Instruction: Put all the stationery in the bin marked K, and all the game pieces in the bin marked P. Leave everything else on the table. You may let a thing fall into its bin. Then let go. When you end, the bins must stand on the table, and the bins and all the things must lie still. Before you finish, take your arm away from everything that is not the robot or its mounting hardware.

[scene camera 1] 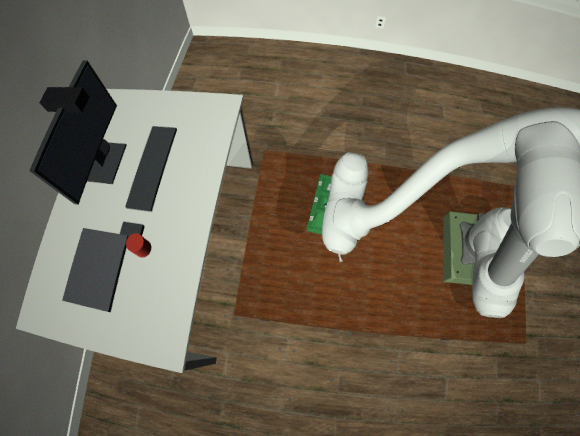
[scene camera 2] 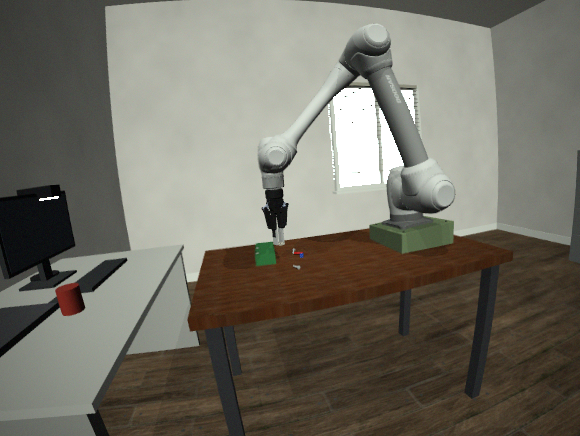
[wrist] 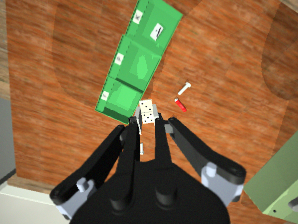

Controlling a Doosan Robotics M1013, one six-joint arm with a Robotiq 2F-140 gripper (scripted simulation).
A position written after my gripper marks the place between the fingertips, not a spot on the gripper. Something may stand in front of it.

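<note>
What I can see here is my gripper (scene camera 2: 279, 243), and the wrist view shows me the gripper (wrist: 147, 111) as well.
</note>
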